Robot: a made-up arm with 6 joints. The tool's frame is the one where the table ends. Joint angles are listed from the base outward.
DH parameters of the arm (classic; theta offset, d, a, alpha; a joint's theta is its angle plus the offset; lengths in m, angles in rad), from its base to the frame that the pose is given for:
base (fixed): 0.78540 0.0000 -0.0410 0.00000
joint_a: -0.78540 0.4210 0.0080 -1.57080
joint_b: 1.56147 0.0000 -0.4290 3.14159
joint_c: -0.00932 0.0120 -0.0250 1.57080
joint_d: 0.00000 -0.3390 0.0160 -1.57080
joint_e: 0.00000 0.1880 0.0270 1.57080
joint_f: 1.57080 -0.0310 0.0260 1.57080
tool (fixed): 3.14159 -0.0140 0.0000 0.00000
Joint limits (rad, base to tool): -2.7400..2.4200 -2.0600..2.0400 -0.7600..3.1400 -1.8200..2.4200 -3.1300..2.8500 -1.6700..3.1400
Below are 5 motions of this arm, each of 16 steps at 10 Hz.
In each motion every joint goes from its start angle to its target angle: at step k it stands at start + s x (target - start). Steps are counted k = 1, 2, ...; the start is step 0. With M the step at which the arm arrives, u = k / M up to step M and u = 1 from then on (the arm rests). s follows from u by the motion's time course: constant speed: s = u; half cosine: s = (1 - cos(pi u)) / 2; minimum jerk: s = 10 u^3 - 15 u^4 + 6 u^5.
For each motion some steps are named. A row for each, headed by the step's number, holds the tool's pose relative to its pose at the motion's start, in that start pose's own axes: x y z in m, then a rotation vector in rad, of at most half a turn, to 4 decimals.
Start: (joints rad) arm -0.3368 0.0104 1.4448 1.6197 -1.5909 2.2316
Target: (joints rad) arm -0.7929 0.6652 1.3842 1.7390 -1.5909 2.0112
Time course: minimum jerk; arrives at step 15
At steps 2, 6, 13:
2: -0.0082 -0.0020 -0.0052 0.0085 -0.0093 -0.0073
6: -0.1269 -0.0102 -0.1013 0.1361 -0.1553 -0.1235
13: -0.2900 0.1184 -0.3748 0.3735 -0.4906 -0.3921

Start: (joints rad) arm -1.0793 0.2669 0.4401 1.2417 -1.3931 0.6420
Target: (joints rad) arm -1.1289 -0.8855 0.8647 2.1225 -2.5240 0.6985
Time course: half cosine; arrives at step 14
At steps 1, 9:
1: -0.0020 -0.0066 0.0130 0.0153 0.0161 0.0063
9: 0.3154 -0.3274 0.6514 0.7499 1.2459 -0.1804

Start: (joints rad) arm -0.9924 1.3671 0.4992 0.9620 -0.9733 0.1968
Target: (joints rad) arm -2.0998 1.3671 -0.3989 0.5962 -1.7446 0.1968
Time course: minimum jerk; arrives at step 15
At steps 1, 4, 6, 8, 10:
1: 0.0000 0.0024 0.0016 0.0043 0.0011 -0.0041
4: 0.0114 0.1020 0.0771 0.1903 0.0454 -0.1918
6: 0.0688 0.2378 0.2112 0.4709 0.0958 -0.5225
8: 0.1972 0.3479 0.3760 0.7670 0.1083 -0.9740
10: 0.3524 0.3846 0.5045 0.9683 0.0543 -1.4254

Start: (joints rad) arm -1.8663 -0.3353 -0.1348 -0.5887 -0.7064 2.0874
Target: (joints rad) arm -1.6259 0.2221 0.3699 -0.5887 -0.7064 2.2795
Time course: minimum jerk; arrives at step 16
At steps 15, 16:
15: -0.0949 0.2534 -0.0234 -0.2274 -0.2679 -0.0544
16: -0.0949 0.2540 -0.0236 -0.2279 -0.2685 -0.0544

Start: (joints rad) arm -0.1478 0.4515 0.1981 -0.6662 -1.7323 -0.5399
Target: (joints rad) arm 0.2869 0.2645 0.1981 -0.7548 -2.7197 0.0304
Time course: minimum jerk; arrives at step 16
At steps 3, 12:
3: 0.0091 0.0020 0.0049 0.0440 -0.0490 0.0312
12: 0.1453 0.0504 0.1091 0.9160 -0.8152 0.5094

